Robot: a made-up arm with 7 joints. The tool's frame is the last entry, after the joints.
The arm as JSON. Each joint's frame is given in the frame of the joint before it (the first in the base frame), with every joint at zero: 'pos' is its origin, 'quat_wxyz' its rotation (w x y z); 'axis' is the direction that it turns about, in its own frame. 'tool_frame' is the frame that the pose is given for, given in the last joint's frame.
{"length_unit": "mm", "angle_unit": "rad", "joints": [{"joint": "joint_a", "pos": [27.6, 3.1, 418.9], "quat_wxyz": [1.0, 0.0, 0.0, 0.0], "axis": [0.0, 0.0, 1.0]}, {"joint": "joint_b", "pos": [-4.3, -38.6, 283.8], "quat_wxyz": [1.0, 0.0, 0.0, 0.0], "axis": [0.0, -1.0, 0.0]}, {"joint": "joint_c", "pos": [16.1, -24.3, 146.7], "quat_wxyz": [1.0, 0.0, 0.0, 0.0], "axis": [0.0, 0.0, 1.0]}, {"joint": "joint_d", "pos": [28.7, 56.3, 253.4], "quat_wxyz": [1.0, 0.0, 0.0, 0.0], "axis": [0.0, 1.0, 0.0]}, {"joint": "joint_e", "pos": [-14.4, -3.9, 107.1], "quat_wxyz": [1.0, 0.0, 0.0, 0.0], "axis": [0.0, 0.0, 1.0]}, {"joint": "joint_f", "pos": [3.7, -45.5, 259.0], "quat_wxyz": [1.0, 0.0, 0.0, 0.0], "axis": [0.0, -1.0, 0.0]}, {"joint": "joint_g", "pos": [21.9, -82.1, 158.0], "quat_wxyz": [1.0, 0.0, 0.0, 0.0], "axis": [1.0, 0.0, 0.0]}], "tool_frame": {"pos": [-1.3, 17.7, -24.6], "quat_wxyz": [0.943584, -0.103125, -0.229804, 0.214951]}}
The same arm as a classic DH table. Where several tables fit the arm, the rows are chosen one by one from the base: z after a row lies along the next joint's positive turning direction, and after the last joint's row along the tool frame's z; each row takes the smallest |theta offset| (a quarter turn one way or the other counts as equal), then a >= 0, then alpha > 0; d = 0 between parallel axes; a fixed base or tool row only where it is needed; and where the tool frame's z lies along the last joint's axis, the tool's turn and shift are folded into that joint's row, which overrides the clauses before.
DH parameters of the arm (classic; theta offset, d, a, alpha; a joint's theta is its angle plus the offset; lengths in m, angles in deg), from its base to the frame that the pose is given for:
base (fixed): 6.41 0.0000 0.0278 0.00
joint_a: -6.41 0.7027 -0.0043 90.00
joint_b: 0.00 0.0629 0.0161 -90.00
joint_c: 0.00 0.4001 0.0287 -90.00
joint_d: 0.00 0.0524 -0.0144 90.00
joint_e: 0.00 0.3661 0.0037 90.00
joint_f: 90.00 0.1276 0.1580 90.00
joint_g: 83.74 0.0083 -0.0203 118.56
tool (fixed): 114.07 -0.0256 0.0000 0.00

